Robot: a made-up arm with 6 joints. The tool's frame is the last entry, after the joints.
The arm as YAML. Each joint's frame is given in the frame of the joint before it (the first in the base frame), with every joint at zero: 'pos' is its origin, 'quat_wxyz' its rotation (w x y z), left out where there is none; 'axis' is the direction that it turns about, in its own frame. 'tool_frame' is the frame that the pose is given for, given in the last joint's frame.
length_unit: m
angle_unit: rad
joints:
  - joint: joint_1
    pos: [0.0, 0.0, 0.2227]
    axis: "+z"
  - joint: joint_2
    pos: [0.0, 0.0, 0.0]
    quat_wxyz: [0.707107, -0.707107, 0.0, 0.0]
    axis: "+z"
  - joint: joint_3
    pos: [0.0, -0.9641, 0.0]
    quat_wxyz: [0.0, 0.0, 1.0, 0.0]
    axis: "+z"
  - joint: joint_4
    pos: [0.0, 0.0, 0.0]
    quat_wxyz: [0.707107, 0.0, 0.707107, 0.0]
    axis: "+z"
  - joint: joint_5
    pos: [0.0, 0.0, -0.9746]
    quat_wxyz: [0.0, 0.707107, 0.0, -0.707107]
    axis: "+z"
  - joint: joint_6
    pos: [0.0, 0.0, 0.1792]
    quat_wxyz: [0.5, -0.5, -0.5, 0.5]
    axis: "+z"
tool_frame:
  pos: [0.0, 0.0, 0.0]
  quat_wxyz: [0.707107, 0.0, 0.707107, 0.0]
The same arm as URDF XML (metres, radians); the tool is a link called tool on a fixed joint. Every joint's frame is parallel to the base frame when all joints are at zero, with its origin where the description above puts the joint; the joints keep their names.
<robot name="arm">
<joint name="tool_joint" type="fixed"><parent link="link6"/><child link="tool"/><origin xyz="0 0 0" rpy="0 0 0"/></joint>
<joint name="joint_6" type="continuous"><parent link="link5"/><child link="link6"/><origin xyz="0 -0.1792 0" rpy="0 0 0"/><axis xyz="-1 0 0"/></joint>
<joint name="joint_5" type="continuous"><parent link="link4"/><child link="link5"/><origin xyz="0.9746 0 0" rpy="0 0 0"/><axis xyz="0 -1 0"/></joint>
<joint name="joint_4" type="continuous"><parent link="link3"/><child link="link4"/><origin xyz="0 0 0" rpy="0 0 0"/><axis xyz="-1 0 0"/></joint>
<joint name="joint_3" type="continuous"><parent link="link2"/><child link="link3"/><origin xyz="0 0 0.9641" rpy="0 0 0"/><axis xyz="0 -1 0"/></joint>
<joint name="joint_2" type="continuous"><parent link="link1"/><child link="link2"/><origin xyz="0 0 0" rpy="0 0 0"/><axis xyz="0 1 0"/></joint>
<joint name="joint_1" type="continuous"><parent link="base_link"/><child link="link1"/><origin xyz="0 0 0.2227" rpy="0 0 0"/><axis xyz="0 0 1"/></joint>
<link name="base_link"/>
<link name="link1"/>
<link name="link2"/>
<link name="link3"/>
<link name="link4"/>
<link name="link5"/>
<link name="link6"/>
<link name="tool"/>
</robot>

